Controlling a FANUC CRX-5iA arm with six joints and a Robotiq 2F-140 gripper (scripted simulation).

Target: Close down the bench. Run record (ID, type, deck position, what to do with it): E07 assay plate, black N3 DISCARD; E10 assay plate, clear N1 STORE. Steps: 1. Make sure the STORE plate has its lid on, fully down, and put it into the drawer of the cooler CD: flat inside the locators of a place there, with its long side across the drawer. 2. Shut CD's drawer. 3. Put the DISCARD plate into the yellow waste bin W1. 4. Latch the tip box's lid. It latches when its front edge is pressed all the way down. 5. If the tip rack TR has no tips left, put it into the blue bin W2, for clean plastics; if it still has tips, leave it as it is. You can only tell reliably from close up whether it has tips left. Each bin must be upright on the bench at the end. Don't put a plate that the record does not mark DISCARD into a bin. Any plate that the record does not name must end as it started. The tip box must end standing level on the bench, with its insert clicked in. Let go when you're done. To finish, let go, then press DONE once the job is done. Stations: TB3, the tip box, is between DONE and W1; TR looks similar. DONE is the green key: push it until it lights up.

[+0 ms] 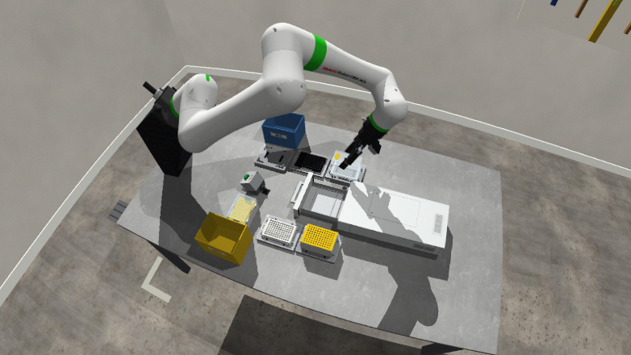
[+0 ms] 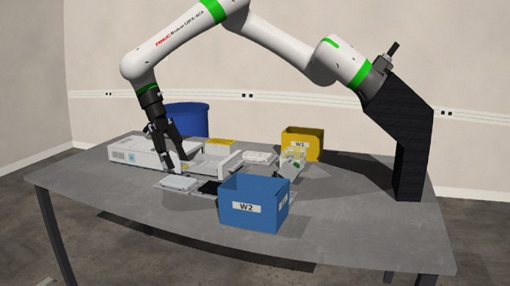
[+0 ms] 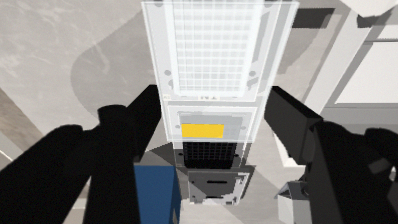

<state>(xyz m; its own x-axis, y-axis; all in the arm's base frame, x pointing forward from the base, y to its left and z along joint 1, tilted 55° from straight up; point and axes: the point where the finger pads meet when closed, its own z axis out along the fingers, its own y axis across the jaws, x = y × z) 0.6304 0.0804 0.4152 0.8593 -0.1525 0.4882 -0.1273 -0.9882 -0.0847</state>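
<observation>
Right now the clear plate is 9 cm below my hand. From my hand the other things lie so: clear lid 2 cm below; cooler drawer 19 cm to the right, 7 cm below, 5 cm behind; black assay plate 17 cm behind, 9 cm below, 3 cm to the left.
</observation>
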